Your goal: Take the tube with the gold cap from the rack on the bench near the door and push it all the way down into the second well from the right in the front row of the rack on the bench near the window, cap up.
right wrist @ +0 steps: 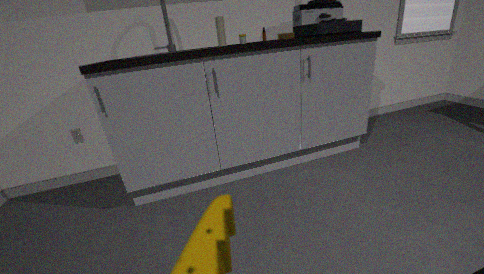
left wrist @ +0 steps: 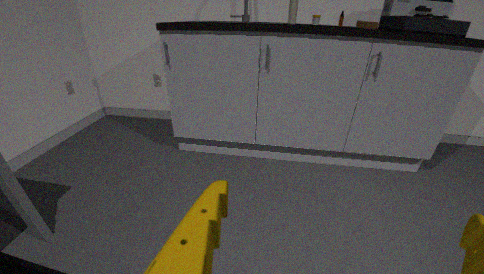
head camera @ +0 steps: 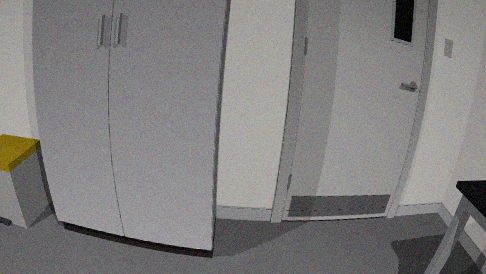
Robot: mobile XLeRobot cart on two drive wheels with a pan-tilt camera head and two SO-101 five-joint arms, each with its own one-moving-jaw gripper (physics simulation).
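Places are measured from the left arm's base along level axes (x left, y back, z up), in centimetres.
Where they show: left end effector, tool point: (left wrist: pixel 227 194); right end effector, tool point: (right wrist: pixel 232 208).
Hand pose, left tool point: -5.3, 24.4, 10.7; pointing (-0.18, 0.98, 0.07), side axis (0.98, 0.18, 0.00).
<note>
After its pixels a point has its place, as x, y, z.
The gold-capped tube and both racks do not show in any of the views. A corner of a black-topped bench (head camera: pixel 475 190) {-100.6, -77.2, -1.3} with a grey leg shows at the right edge of the head view, to the right of the door (head camera: pixel 365 120) {-83.7, -170.2, -10.4}. My left gripper (left wrist: pixel 350 200) is open and empty in the left wrist view, its two yellow jaws far apart above the floor. In the right wrist view my right gripper shows one notched yellow jaw (right wrist: pixel 212 235) {-28.0, 23.6, 11.8}; the other jaw has swung out of the picture, so it is fully open, with nothing against the visible jaw.
A tall grey cabinet (head camera: pixel 165 125) {12.3, -124.8, -5.4} stands left of the door, beside a white bin with a yellow lid (head camera: pixel 17 147) {119.8, -139.2, -32.5}. A long white counter (left wrist: pixel 310 90) {16.1, 148.1, -21.6} (right wrist: pixel 255 105) {12.5, 148.1, -22.7} with a dark top carries a tap, small bottles and a dark machine. A grey leg (left wrist: pixel 25 200) {-105.5, 62.9, -51.5} stands at lower left.
</note>
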